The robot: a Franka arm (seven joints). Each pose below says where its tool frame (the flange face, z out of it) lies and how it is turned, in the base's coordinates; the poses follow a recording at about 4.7 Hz.
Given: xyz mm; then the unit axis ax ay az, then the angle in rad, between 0 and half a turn.
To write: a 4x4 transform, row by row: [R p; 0 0 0 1], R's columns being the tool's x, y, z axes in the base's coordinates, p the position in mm. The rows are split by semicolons. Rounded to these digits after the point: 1 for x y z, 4 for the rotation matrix.
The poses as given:
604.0, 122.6, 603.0, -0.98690, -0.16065, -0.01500, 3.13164
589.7, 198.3, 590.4, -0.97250, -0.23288, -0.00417, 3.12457
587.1, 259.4, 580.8, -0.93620, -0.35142, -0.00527, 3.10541
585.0, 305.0, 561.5, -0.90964, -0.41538, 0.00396, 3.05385
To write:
0.9479, 0.3172, 0.0280, 604.0; 0.3169, -0.9483, 0.0146, 122.6; 0.0312, -0.0050, -0.9995, 603.0; 0, 0, 0, 1
0.8915, 0.4530, 0.0041, 589.7; 0.4528, -0.8914, 0.0185, 198.3; 0.0121, -0.0146, -0.9998, 590.4; 0, 0, 0, 1
0.7530, 0.6580, -0.0028, 587.1; 0.6576, -0.7524, 0.0376, 259.4; 0.0226, -0.0302, -0.9993, 580.8; 0, 0, 0, 1
0.6556, 0.7539, -0.0436, 585.0; 0.7546, -0.6517, 0.0764, 305.0; 0.0292, -0.0830, -0.9961, 561.5; 0, 0, 0, 1

